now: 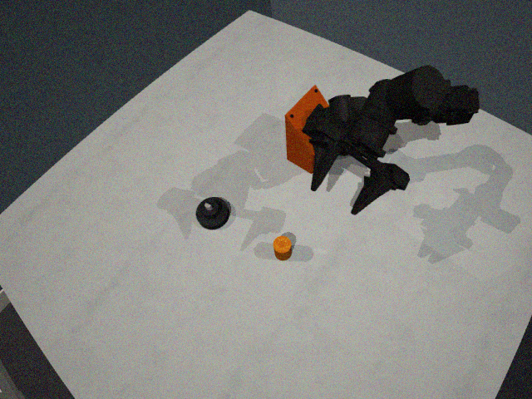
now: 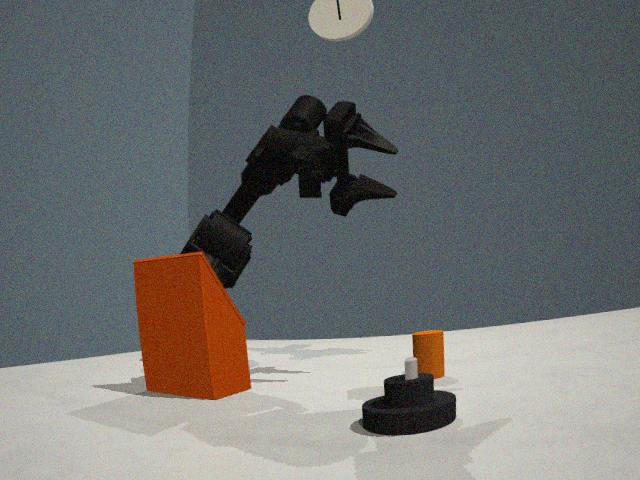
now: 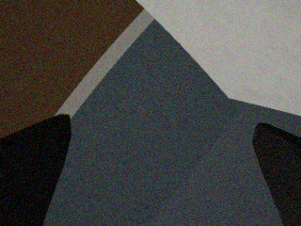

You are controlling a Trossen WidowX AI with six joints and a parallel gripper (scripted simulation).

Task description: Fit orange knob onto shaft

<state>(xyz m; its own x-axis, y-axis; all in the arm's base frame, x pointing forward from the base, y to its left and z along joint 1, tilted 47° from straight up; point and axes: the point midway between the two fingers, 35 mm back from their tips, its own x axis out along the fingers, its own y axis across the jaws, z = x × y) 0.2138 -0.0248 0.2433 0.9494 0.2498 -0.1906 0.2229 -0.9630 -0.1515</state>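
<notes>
The orange knob lies 240 mm below my gripper tip, 80 mm to the right of it and 40 mm ahead of it. The rest, counted from my gripper tip: round dark pedestal: 290 mm to the right, 250 mm below, 50 mm ahead.
</notes>
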